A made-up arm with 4 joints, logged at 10 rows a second.
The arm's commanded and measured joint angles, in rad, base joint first. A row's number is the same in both.
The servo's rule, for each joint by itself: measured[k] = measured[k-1] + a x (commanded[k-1-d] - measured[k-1]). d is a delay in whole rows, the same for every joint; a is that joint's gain. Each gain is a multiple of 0.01, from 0.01 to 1. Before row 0 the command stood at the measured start. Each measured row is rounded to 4 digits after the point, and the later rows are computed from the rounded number. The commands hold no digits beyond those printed.
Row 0, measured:
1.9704, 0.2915, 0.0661, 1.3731
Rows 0 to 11, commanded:
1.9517, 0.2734, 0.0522, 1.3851
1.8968, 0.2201, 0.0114, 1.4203
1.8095, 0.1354, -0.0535, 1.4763
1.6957, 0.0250, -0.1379, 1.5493
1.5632, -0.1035, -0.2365, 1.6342
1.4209, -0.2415, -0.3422, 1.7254
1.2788, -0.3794, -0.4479, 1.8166
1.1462, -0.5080, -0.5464, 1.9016
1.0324, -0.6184, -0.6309, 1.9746
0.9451, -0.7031, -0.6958, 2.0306
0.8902, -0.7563, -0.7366, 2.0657
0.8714, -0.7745, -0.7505, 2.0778
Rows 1 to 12, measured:
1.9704, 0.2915, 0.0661, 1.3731
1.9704, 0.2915, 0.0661, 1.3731
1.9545, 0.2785, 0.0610, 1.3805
1.9055, 0.2365, 0.0426, 1.4052
1.8239, 0.1637, 0.0070, 1.4493
1.7149, 0.0638, -0.0466, 1.5113
1.5860, -0.0567, -0.1169, 1.5875
1.4457, -0.1898, -0.2003, 1.6730
1.3038, -0.3263, -0.2919, 1.7620
1.1698, -0.4571, -0.3861, 1.8486
1.0530, -0.5732, -0.4767, 1.9267
0.9613, -0.6667, -0.5578, 1.9911
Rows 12 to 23, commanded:
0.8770, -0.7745, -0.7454, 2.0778
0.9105, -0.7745, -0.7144, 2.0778
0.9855, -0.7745, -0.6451, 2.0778
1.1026, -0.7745, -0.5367, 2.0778
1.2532, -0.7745, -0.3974, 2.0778
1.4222, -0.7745, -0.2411, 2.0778
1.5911, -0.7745, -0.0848, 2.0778
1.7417, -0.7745, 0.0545, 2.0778
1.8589, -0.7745, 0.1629, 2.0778
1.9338, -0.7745, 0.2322, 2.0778
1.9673, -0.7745, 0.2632, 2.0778
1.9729, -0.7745, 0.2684, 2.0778
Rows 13 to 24, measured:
0.9009, -0.7312, -0.6240, 2.0374
0.8758, -0.7624, -0.6708, 2.0624
0.8768, -0.7711, -0.6984, 2.0719
0.9054, -0.7735, -0.7043, 2.0756
0.9735, -0.7742, -0.6824, 2.0770
1.0832, -0.7744, -0.6285, 2.0775
1.2277, -0.7745, -0.5430, 2.0777
1.3930, -0.7745, -0.4313, 2.0778
1.5614, -0.7745, -0.3031, 2.0778
1.7147, -0.7745, -0.1708, 2.0778
1.8373, -0.7745, -0.0473, 2.0778
1.9193, -0.7745, 0.0561, 2.0778

